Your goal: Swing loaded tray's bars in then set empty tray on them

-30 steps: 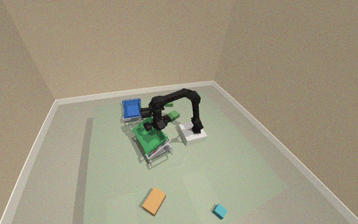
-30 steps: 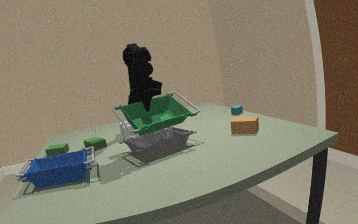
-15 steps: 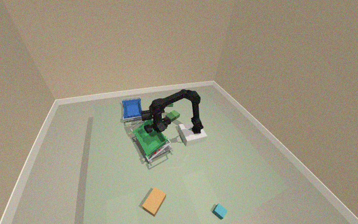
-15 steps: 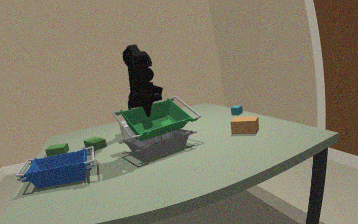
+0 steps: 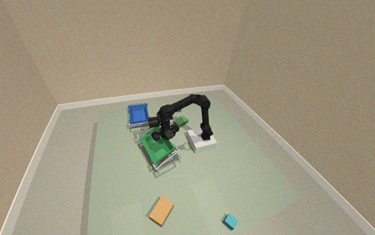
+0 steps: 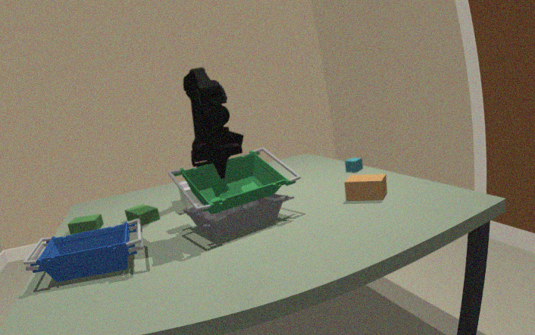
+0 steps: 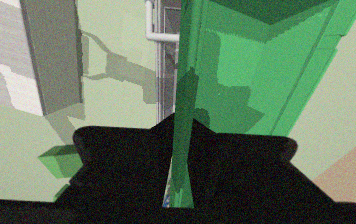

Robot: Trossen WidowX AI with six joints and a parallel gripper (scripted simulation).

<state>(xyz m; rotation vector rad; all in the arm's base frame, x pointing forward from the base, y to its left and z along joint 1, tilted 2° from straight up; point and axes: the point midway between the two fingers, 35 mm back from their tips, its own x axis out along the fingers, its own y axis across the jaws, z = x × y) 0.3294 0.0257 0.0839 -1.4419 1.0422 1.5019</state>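
Right now my gripper tip is 7 cm short of the green tray and 3 cm to the right of it. Round my gripper tip: orange block 42 cm to the left, 10 cm below, 8 cm ahead; cyan block 56 cm to the left, 27 cm behind, 11 cm below; red block 12 cm below, 8 cm ahead, 3 cm to the right.
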